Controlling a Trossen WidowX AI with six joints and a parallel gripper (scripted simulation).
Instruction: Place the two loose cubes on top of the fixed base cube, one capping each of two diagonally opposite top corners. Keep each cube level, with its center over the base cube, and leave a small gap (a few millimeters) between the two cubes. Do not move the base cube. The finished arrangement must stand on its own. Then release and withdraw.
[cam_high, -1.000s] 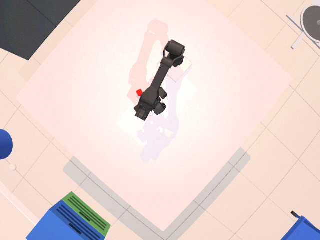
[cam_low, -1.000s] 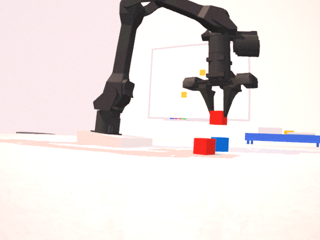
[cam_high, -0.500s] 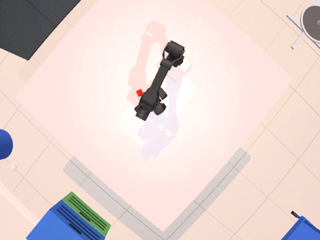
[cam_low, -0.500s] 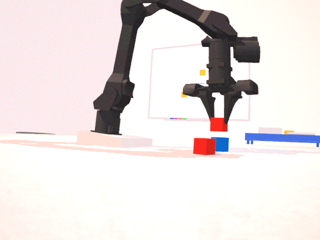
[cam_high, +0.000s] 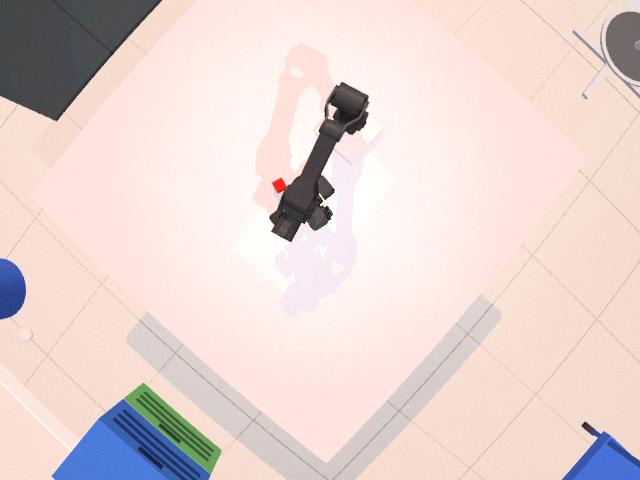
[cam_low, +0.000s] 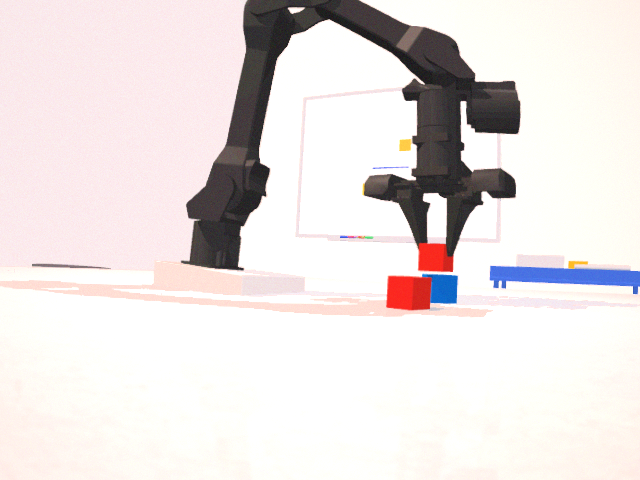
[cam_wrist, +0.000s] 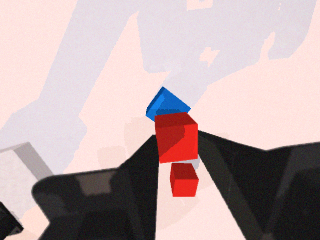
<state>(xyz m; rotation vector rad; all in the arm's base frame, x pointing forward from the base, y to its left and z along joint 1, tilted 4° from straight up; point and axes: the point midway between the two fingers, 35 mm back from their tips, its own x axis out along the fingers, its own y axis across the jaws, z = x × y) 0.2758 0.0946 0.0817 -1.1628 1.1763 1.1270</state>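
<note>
The blue cube is 20 mm to the left of my gripper tip and 40 mm below it.
</note>
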